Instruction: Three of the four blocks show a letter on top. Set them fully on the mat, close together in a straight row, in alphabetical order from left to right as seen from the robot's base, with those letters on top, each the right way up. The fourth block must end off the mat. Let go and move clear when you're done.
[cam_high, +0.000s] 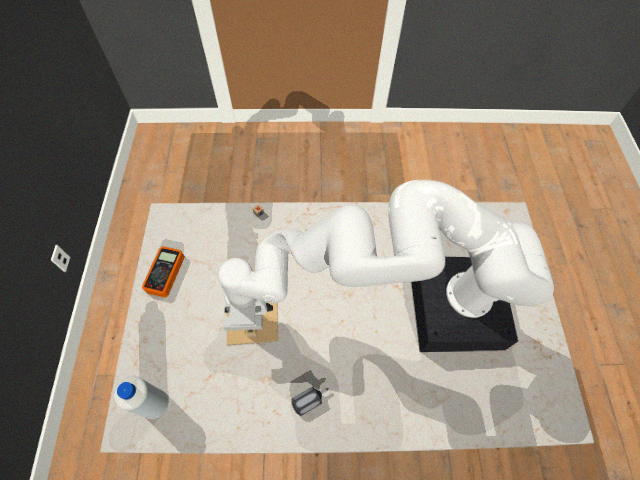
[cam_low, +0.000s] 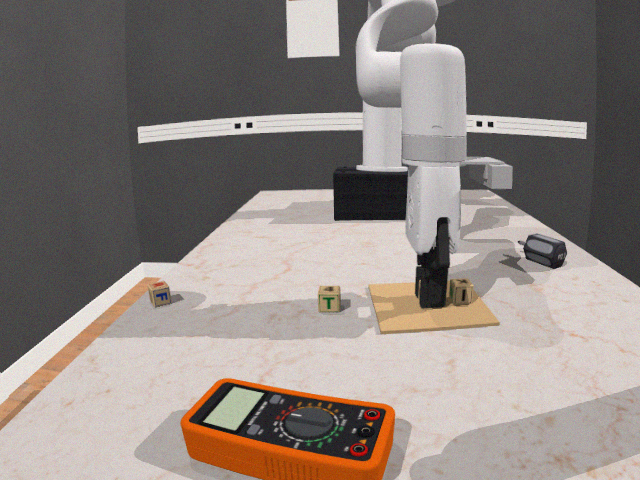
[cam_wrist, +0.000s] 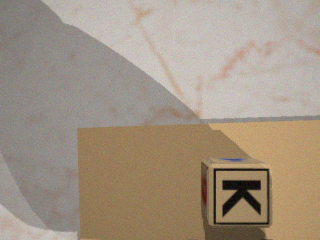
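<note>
My hand is 2 cm above the tan mat. The rest, counted from my hand: black plug adapter 17 cm behind, 21 cm to the left; then orange multimeter 27 cm ahead, 13 cm to the right, 1 cm below.
</note>
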